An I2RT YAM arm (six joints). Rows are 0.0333 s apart.
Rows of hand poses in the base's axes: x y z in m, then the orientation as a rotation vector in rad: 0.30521, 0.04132, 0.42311, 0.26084, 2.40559, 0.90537; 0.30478, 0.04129, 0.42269, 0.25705, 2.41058, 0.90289; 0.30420, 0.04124, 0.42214, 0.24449, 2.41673, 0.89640; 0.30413, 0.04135, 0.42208, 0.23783, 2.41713, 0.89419; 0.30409, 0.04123, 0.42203, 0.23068, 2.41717, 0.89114; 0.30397, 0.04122, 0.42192, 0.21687, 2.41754, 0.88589; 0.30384, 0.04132, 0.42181, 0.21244, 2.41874, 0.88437; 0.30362, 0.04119, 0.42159, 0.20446, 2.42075, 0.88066; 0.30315, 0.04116, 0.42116, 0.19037, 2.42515, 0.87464
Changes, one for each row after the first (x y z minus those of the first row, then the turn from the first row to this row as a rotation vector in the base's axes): -0.00043, -0.00003, -0.00042, -0.00340, 0.00277, 0.00332; -0.00101, -0.00008, -0.00097, -0.01165, 0.00303, 0.01142; -0.00108, 0.00003, -0.00103, -0.01467, 0.00085, 0.01515; -0.00112, -0.00009, -0.00108, -0.01831, -0.00194, 0.01883; -0.00124, -0.00010, -0.00119, -0.02496, -0.00692, 0.02625; -0.00137, 0.00000, -0.00130, -0.02716, -0.00750, 0.02904; -0.00159, -0.00013, -0.00152, -0.03177, -0.00884, 0.03374; -0.00206, -0.00016, -0.00195, -0.03969, -0.01029, 0.04248
